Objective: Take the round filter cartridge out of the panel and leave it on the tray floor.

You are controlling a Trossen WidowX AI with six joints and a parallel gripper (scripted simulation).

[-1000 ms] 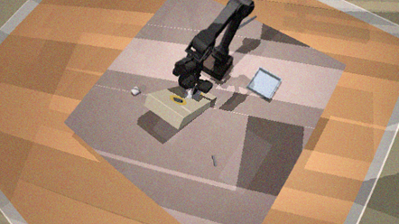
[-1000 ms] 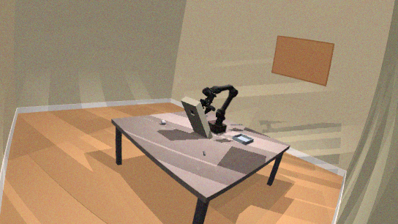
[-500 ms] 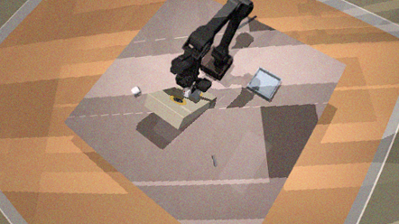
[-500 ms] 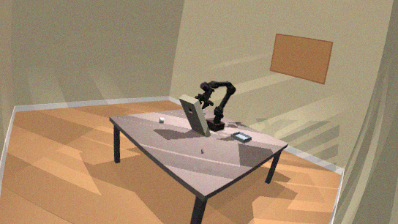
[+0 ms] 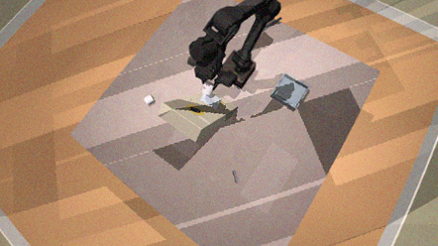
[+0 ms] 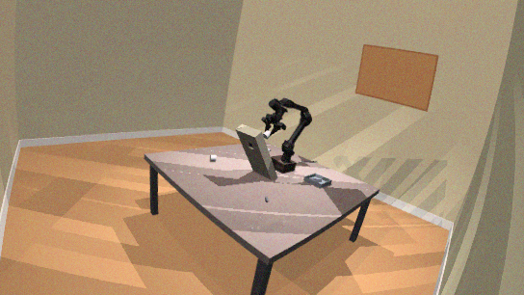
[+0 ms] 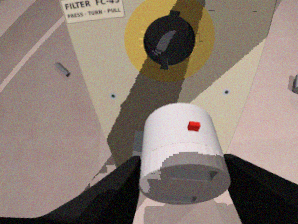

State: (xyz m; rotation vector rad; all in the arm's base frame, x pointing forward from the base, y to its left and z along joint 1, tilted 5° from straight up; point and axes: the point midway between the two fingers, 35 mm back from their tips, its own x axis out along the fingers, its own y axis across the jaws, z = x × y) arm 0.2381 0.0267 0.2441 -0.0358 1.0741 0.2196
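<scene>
Right now my gripper tip is 350 mm past the grey-blue tray, 280 mm above it and 220 mm to the right of it. From my gripper tip the other things lie so: beige service panel (110 mm below, 70 mm ahead, 20 mm to the left); then grey filter cartridge (right at my gripper tip); then small grey piece (320 mm to the left, 290 mm below, 170 mm ahead).
</scene>
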